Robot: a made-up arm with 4 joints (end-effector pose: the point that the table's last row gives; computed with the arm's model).
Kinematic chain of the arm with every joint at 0, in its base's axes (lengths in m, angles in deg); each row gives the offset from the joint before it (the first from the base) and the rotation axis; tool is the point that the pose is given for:
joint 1: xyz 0 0 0.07 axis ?
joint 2: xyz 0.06 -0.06 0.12 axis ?
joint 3: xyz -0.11 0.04 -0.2 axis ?
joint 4: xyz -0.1 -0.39 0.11 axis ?
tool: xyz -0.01 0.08 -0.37
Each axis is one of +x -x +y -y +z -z.
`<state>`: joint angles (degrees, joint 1 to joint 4).
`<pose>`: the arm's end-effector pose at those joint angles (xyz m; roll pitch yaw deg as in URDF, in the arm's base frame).
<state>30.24 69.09 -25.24 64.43</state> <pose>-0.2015 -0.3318 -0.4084 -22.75 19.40 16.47</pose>
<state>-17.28 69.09 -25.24 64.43</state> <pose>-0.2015 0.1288 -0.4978 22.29 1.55 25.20</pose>
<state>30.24 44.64 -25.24 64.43</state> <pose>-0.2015 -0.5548 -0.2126 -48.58 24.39 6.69</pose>
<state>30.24 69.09 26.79 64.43</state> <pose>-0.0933 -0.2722 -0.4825 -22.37 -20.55 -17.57</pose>
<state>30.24 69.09 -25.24 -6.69</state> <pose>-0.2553 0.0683 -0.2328 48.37 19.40 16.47</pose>
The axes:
joint 1: -x
joint 2: +x
joint 3: -y
joint 4: -x

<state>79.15 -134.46 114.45 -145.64</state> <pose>-0.4238 0.5508 0.4455 -156.27 49.30 -129.40</pose>
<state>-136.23 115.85 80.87 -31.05</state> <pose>0.0962 -0.3305 0.1311 -61.89 17.69 80.41</pose>
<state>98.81 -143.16 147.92 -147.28</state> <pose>-0.2035 0.8054 0.2255 -147.00 14.45 -151.04</pose>
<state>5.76 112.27 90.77 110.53</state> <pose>-0.2133 0.4576 -0.4105 -20.76 16.51 -90.80</pose>
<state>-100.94 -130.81 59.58 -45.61</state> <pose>-0.0267 -0.3021 -0.2929 -2.99 -48.40 40.30</pose>
